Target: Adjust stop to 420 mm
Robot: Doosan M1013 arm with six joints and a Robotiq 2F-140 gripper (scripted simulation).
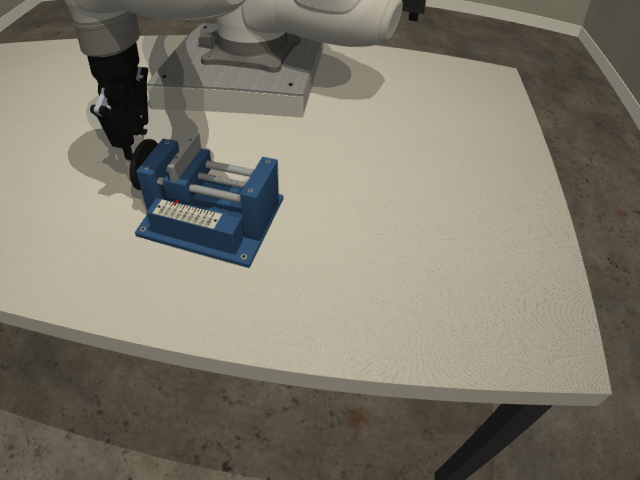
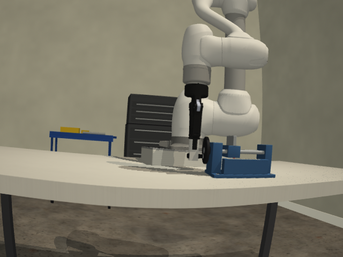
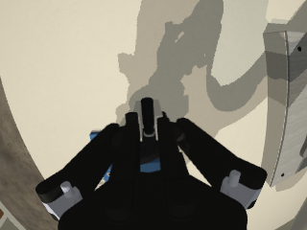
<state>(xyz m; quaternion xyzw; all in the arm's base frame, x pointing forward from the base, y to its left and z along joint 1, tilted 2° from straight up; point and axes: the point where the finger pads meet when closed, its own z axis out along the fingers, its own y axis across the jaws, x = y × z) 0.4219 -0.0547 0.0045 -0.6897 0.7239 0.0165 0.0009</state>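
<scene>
The stop block is 110 mm to the left of my hand, 40 mm ahead of it and 20 mm above it. Round my hand: black handwheel 20 mm to the left, 10 mm below, 10 mm ahead.
</scene>
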